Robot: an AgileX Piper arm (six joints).
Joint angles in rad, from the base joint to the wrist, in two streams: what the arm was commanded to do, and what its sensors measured. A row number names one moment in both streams.
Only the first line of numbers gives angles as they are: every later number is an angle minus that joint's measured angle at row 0.
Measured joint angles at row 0: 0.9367 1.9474 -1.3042 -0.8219 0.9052 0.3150
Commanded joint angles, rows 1 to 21: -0.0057 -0.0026 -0.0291 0.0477 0.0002 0.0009; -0.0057 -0.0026 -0.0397 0.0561 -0.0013 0.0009; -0.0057 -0.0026 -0.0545 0.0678 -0.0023 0.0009; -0.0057 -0.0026 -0.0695 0.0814 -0.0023 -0.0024; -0.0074 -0.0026 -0.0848 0.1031 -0.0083 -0.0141; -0.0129 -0.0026 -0.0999 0.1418 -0.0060 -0.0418; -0.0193 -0.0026 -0.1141 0.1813 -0.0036 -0.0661; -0.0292 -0.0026 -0.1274 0.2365 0.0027 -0.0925; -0.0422 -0.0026 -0.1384 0.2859 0.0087 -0.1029; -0.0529 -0.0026 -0.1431 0.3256 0.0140 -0.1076; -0.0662 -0.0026 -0.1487 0.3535 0.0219 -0.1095; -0.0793 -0.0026 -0.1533 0.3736 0.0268 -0.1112; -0.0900 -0.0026 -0.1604 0.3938 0.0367 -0.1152; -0.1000 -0.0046 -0.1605 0.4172 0.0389 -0.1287; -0.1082 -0.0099 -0.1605 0.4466 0.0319 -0.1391; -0.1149 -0.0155 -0.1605 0.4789 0.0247 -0.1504; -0.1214 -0.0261 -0.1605 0.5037 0.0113 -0.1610; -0.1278 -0.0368 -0.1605 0.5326 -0.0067 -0.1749; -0.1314 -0.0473 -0.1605 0.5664 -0.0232 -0.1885; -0.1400 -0.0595 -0.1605 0.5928 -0.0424 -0.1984; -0.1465 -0.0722 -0.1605 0.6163 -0.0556 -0.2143
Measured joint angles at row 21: -0.1206 -0.0188 -0.1529 0.5187 0.0005 -0.1601
